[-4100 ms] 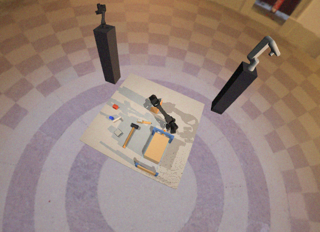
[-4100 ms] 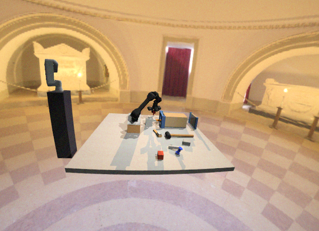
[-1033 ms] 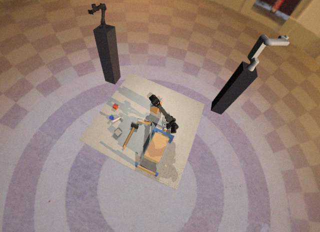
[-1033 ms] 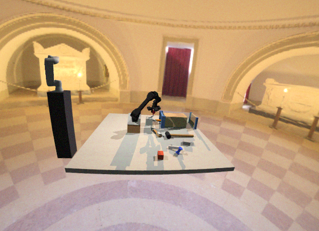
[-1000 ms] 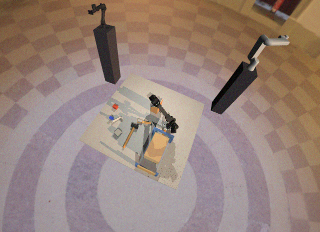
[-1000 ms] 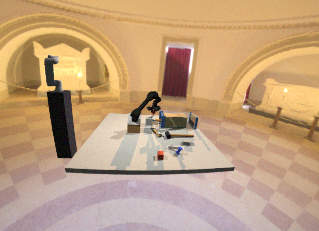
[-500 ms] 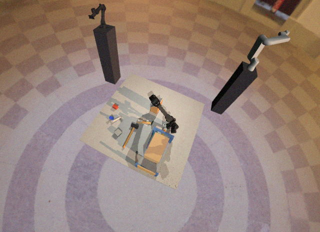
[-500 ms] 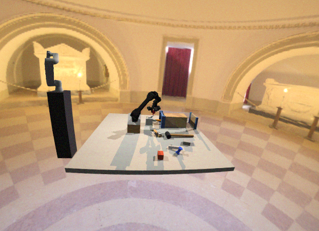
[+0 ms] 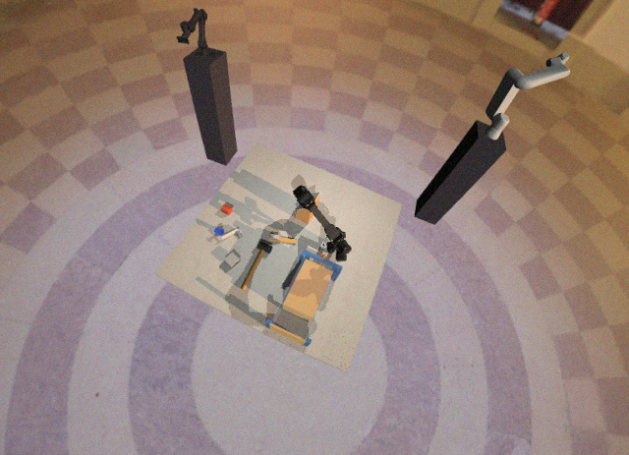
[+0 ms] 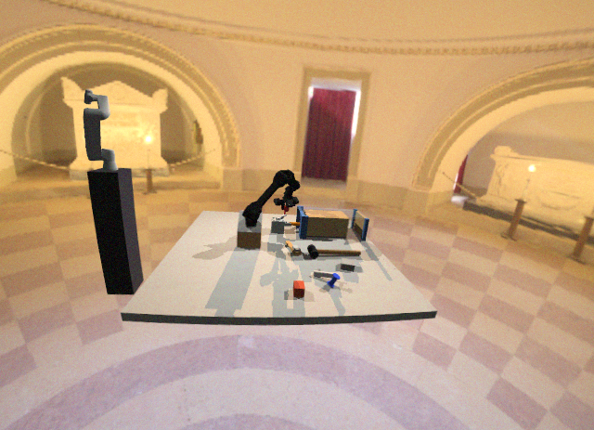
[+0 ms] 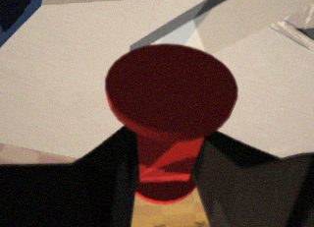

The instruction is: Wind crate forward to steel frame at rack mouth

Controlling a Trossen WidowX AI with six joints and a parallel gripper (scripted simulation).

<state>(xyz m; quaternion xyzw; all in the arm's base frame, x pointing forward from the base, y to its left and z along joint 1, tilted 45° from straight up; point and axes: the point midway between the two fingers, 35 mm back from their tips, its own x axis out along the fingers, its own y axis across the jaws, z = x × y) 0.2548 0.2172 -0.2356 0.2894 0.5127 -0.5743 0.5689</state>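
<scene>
The red knob is 1 cm ahead of my gripper tip and 2 cm to the right of it. Also, from my gripper tip: winch (7 cm behind, 11 cm to the right, 10 cm below); then red-knobbed handle (2 cm behind, 5 cm to the right, 3 cm below); then frame (11 cm ahead, 11 cm to the right, 3 cm below).
</scene>
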